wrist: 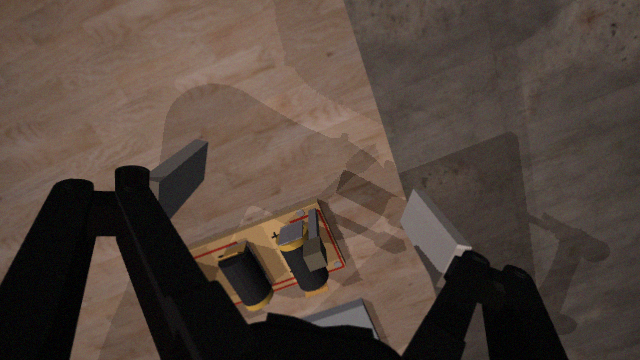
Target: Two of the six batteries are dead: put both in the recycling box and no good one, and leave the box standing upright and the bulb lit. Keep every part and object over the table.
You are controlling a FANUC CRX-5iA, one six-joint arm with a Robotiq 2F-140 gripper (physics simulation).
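Places are measured from the arm's base along level axes (x left, y back, z up), in metres.
Where they show: gripper, fingertip midpoint: (310,184).
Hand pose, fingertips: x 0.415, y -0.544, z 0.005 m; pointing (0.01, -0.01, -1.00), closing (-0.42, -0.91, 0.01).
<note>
After its pixels a point has its place.
My gripper (310,184) {x 0.415, y -0.544, z 0.005 m} is open, with nothing between its wide-set fingers. The yellow board (260,236) {x 0.330, y -0.473, z -0.083 m} with red lines lies on the table at the lower middle, beyond and below the fingertips in the view. One black battery (245,277) {x 0.306, y -0.457, z -0.049 m} lies on it, its gold end toward the bottom of the view. Another black battery (296,260) {x 0.317, y -0.511, z -0.047 m} lies to its right, its gold end toward the top. A grey-brown upright piece (314,254) {x 0.354, y -0.535, z -0.001 m} rises at the board's right end and partly covers that battery. The board's left part is hidden behind my gripper. The recycling box and a lit bulb do not show.
A corner of a grey tray (345,316) {x 0.187, y -0.546, z -0.090 m} shows at the bottom, mostly hidden by the gripper body. The wooden table (240,45) {x 0.516, y -0.503, z -0.093 m} ends at a slanting edge right of the board, with dark grey floor (475,75) beyond. The right finger is over that edge in the view.
</note>
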